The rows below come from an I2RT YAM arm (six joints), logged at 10 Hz.
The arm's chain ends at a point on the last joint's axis. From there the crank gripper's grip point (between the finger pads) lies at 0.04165 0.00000 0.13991 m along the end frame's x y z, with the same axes.
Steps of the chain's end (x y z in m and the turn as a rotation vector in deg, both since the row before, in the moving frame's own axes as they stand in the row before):
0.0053 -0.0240 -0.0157 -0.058 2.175 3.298
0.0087 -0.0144 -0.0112 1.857 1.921 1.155
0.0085 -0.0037 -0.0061 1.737 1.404 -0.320
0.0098 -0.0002 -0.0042 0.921 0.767 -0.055
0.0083 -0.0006 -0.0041 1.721 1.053 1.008
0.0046 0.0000 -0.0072 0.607 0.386 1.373
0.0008 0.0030 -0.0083 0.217 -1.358 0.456
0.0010 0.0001 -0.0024 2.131 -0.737 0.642
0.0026 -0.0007 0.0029 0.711 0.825 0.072
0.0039 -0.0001 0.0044 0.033 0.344 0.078
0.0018 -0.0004 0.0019 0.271 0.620 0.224
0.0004 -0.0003 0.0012 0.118 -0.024 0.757
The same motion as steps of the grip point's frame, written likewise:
0.0105 -0.0213 -0.0174 -0.058 2.175 3.298
0.0134 -0.0180 -0.0127 1.857 1.921 1.155
0.0119 -0.0082 -0.0072 1.737 1.404 -0.320
0.0117 -0.0025 -0.0048 0.921 0.767 -0.055
0.0109 -0.0040 -0.0049 1.721 1.053 1.008
0.0055 -0.0005 -0.0075 0.607 0.386 1.373
-0.0025 0.0028 -0.0074 0.217 -1.358 0.456
-0.0008 -0.0047 -0.0020 2.131 -0.737 0.642
0.0046 -0.0024 0.0023 0.711 0.825 0.072
0.0047 -0.0001 0.0041 0.033 0.344 0.078
0.0033 -0.0009 0.0014 0.271 0.620 0.224
0.0003 0.0000 0.0012 0.118 -0.024 0.757

